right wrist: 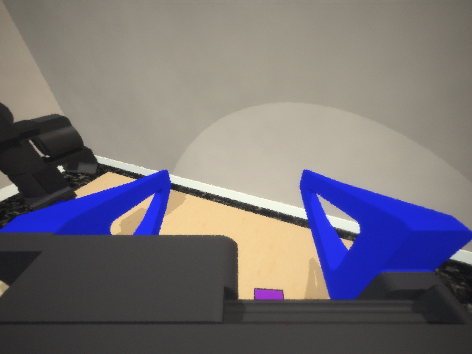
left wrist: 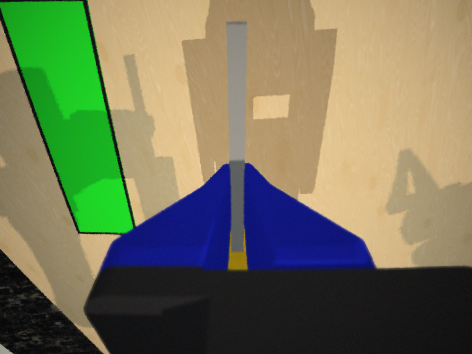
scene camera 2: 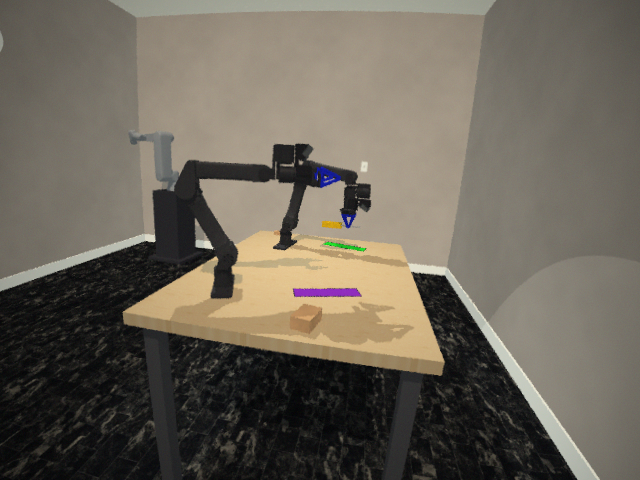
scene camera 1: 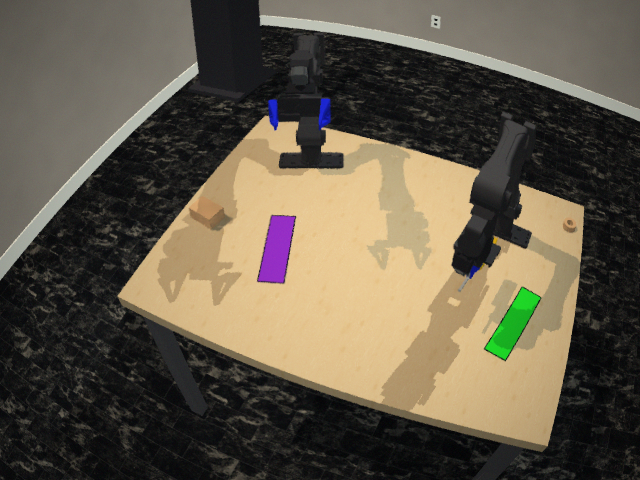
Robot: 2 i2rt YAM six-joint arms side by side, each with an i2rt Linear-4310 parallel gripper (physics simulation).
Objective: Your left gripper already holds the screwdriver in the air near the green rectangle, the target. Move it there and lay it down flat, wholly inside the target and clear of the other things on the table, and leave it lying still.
In view: the left gripper [left wrist: 237,175], the right gripper [scene camera 1: 297,127], an orange-brown block [scene camera 1: 204,211], a purple rectangle [scene camera 1: 274,262] and a green rectangle [scene camera 1: 508,332].
The orange-brown block is seen too in scene camera 2 [scene camera 2: 307,317]. The left gripper is seen too in the right wrist view [right wrist: 71,219]. The right gripper is seen too in the right wrist view [right wrist: 235,177]. The right wrist view misses the orange-brown block: it is out of frame. The left wrist view misses the orange-brown block: it is out of frame.
